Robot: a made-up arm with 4 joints.
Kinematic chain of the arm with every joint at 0, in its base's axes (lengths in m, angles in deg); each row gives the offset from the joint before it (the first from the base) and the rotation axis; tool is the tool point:
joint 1: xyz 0 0 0.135 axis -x
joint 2: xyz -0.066 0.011 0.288 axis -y
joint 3: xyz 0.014 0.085 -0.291 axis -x
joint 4: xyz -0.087 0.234 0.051 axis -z
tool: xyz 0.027 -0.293 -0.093
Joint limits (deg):
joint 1: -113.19..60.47
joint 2: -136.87..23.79
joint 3: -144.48..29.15
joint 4: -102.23..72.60
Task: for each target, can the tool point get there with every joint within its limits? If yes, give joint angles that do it. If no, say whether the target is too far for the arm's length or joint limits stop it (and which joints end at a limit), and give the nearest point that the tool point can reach.
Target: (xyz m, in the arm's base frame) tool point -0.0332 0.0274 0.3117
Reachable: yes | joints -86.87 -29.37 -53.75 -53.46
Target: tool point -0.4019 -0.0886 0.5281
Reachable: yes | joints -28.38 -111.08 -57.83 -14.72
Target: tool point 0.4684 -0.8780 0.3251
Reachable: no: joint limits stop it (at a limit: joint 2, joint 4) | nearest point 0.0658 -0.6531 0.2764 | short by 0.464 m
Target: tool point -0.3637 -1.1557 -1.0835
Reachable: no: too far | nearest point -0.1565 -0.6240 -0.1081 | short by 1.130 m
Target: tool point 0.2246 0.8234 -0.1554
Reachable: no: joint limits stop it (at a limit: joint 2, joint 4) | nearest point 0.1793 0.4290 -0.0163 | short by 0.421 m
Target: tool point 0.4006 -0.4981 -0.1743
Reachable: no: joint limits stop it (at a limit: joint 1, joint 2) | nearest point 0.1291 -0.3187 -0.0510 | short by 0.348 m
